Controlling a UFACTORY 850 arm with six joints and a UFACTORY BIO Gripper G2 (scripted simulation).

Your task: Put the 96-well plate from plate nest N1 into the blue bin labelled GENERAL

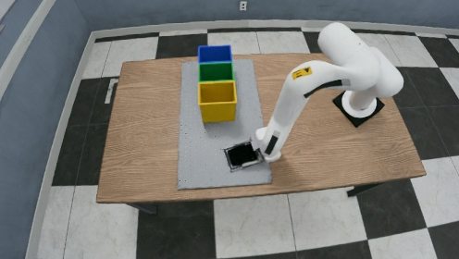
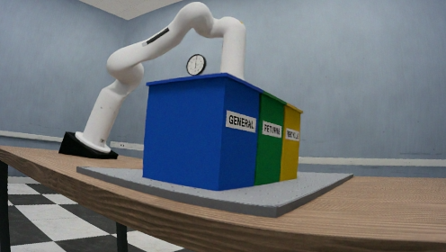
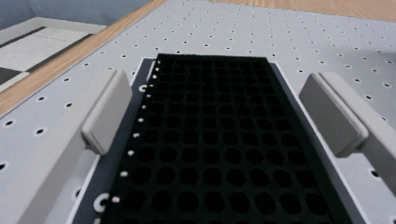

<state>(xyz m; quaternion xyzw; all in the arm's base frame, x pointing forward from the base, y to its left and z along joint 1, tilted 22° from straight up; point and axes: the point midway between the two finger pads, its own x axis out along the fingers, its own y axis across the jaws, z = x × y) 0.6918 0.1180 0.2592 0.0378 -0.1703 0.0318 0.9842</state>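
Right now the black 96-well plate is 1 cm below my hand. From my hand the other things lie so: green bin: 40 cm to the right, 6 cm above, 5 cm ahead; then plate nest N1: 2 cm below; then yellow bin: 27 cm to the right, 6 cm ahead, 6 cm above.
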